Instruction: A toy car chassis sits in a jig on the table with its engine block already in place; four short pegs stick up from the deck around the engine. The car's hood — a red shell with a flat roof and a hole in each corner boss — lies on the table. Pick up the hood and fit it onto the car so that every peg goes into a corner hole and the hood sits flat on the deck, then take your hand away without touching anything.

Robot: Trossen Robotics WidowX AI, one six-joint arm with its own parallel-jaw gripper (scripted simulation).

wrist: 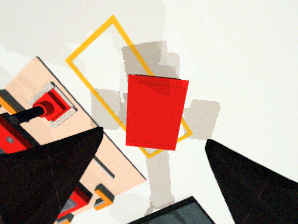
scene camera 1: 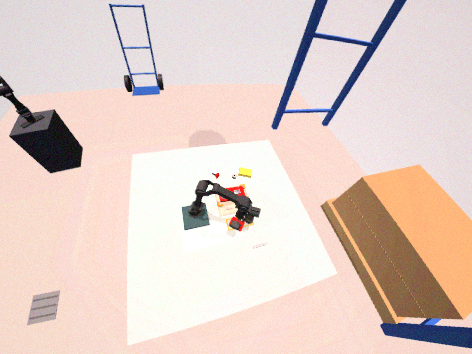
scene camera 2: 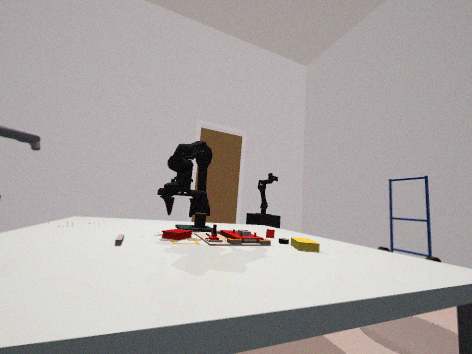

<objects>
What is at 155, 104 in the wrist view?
A red hood.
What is the gripper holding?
Nothing.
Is the gripper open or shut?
Open.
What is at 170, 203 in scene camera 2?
The gripper.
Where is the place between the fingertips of the gripper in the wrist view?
At 154, 137
</objects>
